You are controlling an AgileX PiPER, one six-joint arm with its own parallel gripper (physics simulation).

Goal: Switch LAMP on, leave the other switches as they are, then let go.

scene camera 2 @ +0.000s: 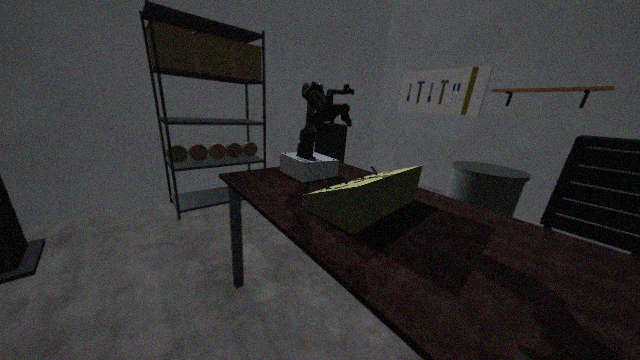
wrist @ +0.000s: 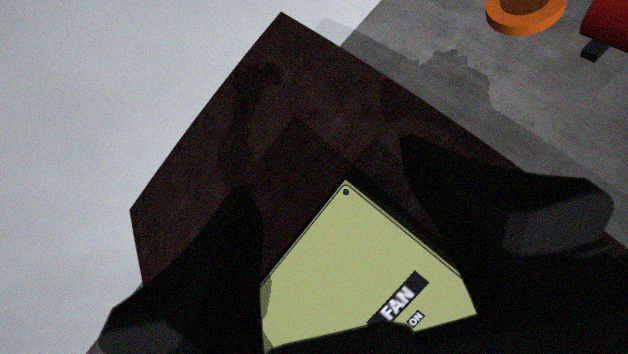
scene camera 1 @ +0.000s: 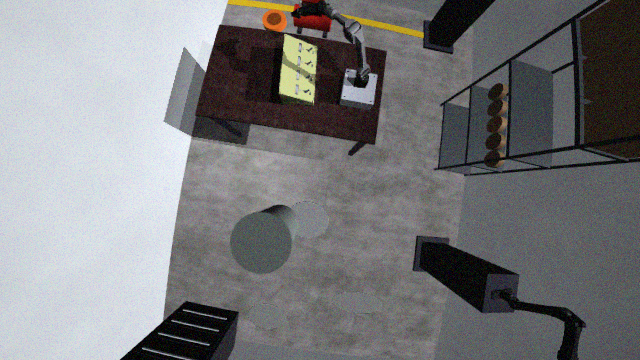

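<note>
The yellow-green switch panel sits tilted on the dark table. Several small switches stand in a row on it in scene camera 1. Their labels are too small to read there, so I cannot tell which is LAMP or how it is set. In the wrist view the FAN label and its ON mark show near the panel's corner; LAMP does not show, and the gripper's dark body hides the lower part. My gripper is open and empty, above and apart from the panel.
The arm's pale base box stands on the table beside the panel. An orange round object and a red object are beyond the table edge. A grey bin stands off the table.
</note>
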